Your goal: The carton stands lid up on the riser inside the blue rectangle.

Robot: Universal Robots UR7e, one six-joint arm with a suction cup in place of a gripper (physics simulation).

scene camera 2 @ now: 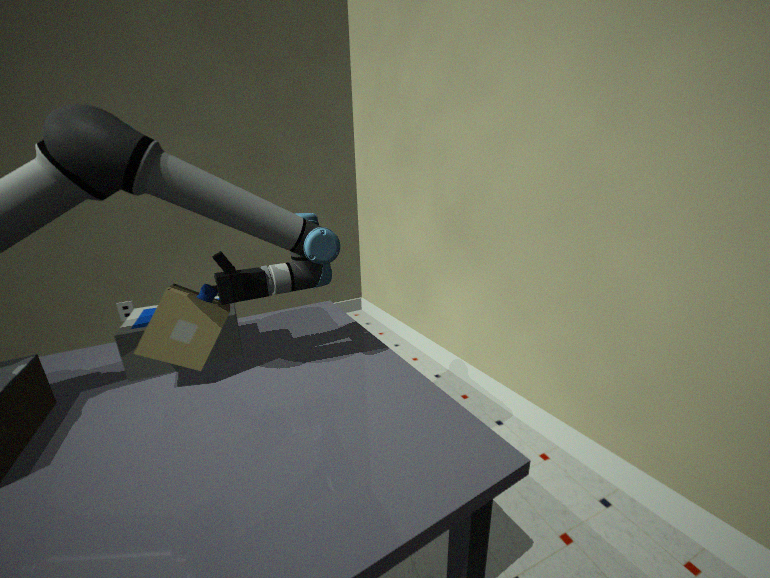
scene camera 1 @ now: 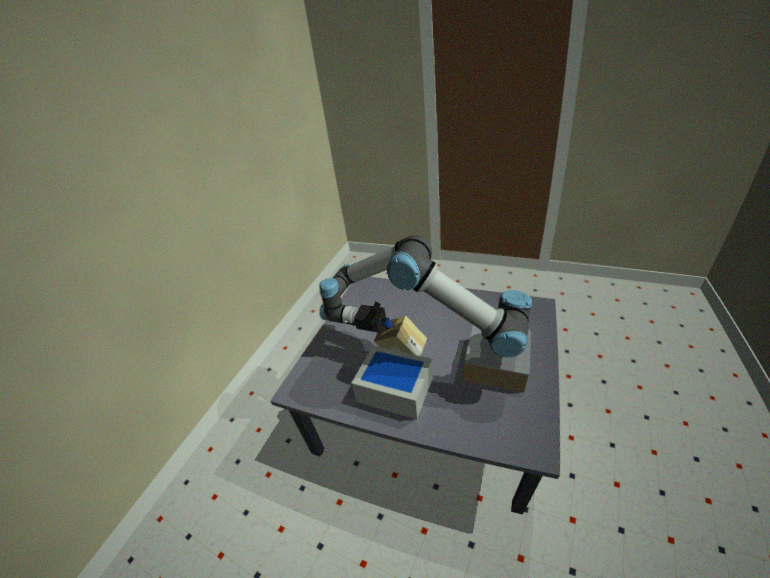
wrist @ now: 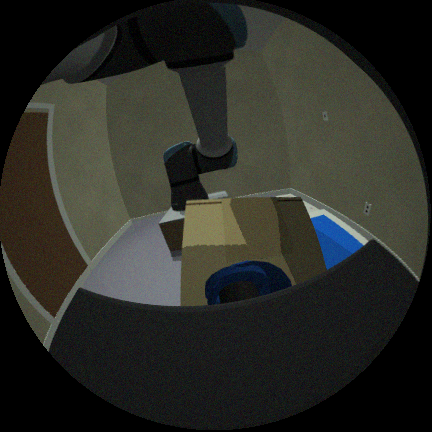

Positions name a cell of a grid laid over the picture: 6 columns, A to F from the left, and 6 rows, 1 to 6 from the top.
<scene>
My suction cup (wrist: D4) is 0.06 m from the lens. A tan carton (wrist: D4) is 0.09 m from the lens. A riser (wrist: E4) is 0.27 m from the lens. The marked spots on the tan carton and the riser are 0.22 m apart.
</scene>
